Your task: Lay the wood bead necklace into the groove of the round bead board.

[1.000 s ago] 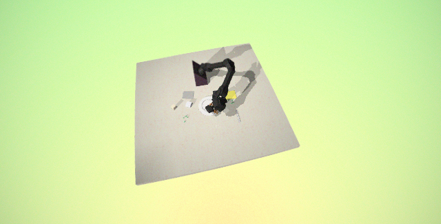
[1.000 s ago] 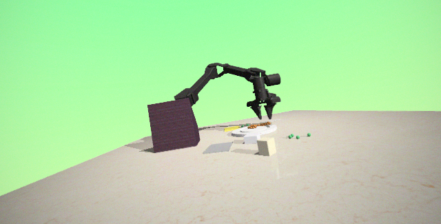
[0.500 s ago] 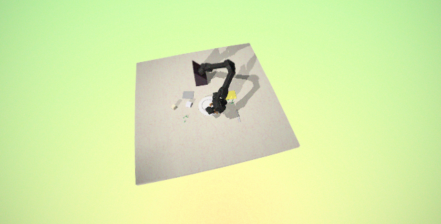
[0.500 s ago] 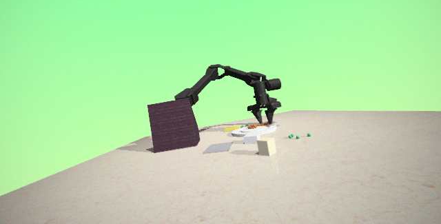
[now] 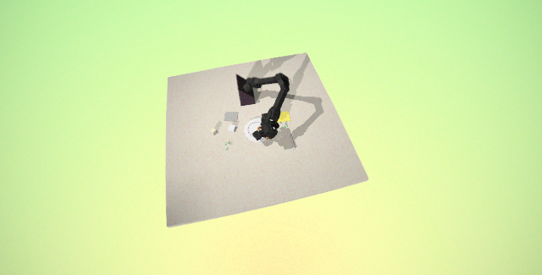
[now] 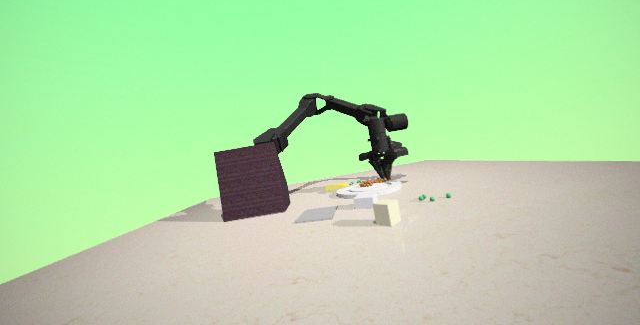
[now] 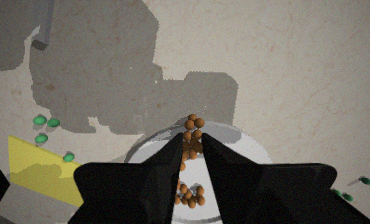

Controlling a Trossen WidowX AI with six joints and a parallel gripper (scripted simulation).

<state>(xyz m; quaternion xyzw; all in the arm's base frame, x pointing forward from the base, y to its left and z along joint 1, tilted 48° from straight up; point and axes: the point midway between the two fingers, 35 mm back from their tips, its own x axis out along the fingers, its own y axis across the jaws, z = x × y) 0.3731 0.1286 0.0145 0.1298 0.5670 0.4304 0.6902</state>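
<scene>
Now: gripper tip 70 mm past the round white bead board, 50 mm to the left of it and 10 mm above it. Also, from my gripper tip: thin white strip 80 mm ahead, 170 mm to the left, 10 mm below; yellow card 160 mm behind, 140 mm to the left, 10 mm below; grey flat plate 230 mm behind, 230 mm to the right, 10 mm below.
</scene>
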